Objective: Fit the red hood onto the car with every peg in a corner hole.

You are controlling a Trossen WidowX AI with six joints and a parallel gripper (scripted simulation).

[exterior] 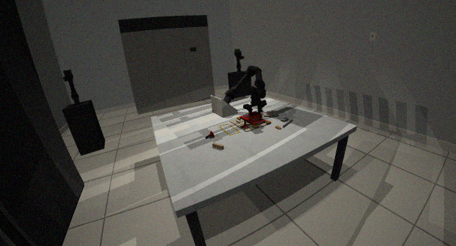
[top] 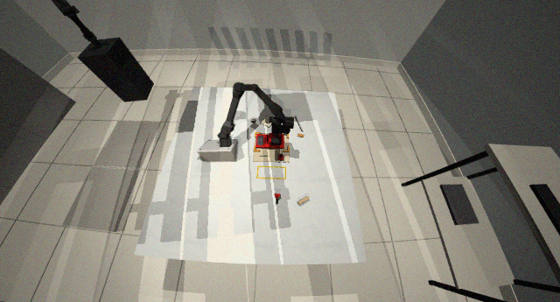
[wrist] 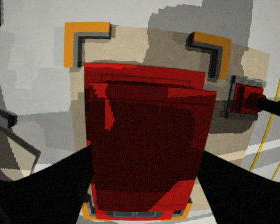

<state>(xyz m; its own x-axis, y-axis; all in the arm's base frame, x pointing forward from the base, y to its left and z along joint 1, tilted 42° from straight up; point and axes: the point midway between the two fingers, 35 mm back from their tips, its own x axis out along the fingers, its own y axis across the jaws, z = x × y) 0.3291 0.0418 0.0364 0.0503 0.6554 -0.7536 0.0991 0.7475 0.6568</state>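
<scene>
Right now my gripper tip is 20 mm past the tan jig, 20 mm to the left of it and 50 mm above it. Round my gripper tip: wooden block (130 mm ahead, 420 mm to the right, 50 mm below); red hood (10 mm above).
</scene>
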